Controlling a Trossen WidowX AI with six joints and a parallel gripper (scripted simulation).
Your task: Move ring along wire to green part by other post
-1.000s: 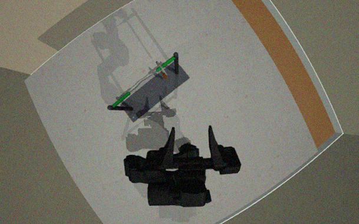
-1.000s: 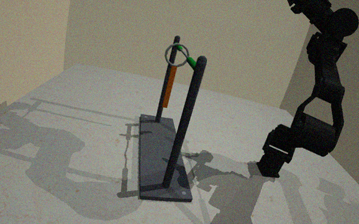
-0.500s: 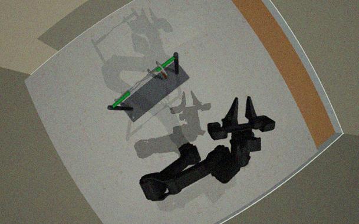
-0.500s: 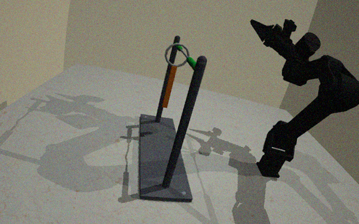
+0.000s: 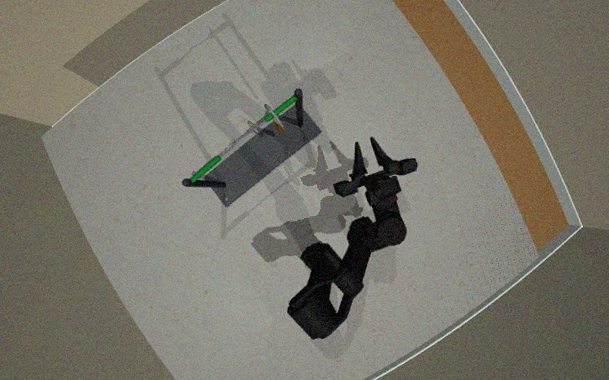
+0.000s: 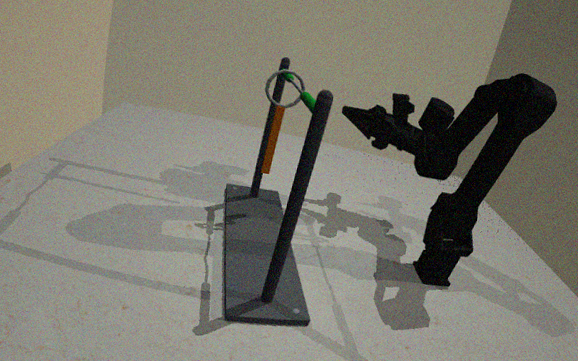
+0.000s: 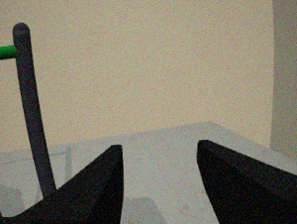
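My gripper tip is now 140 mm to the right of the ring with orange handle, 130 mm short of it and 10 mm above it.
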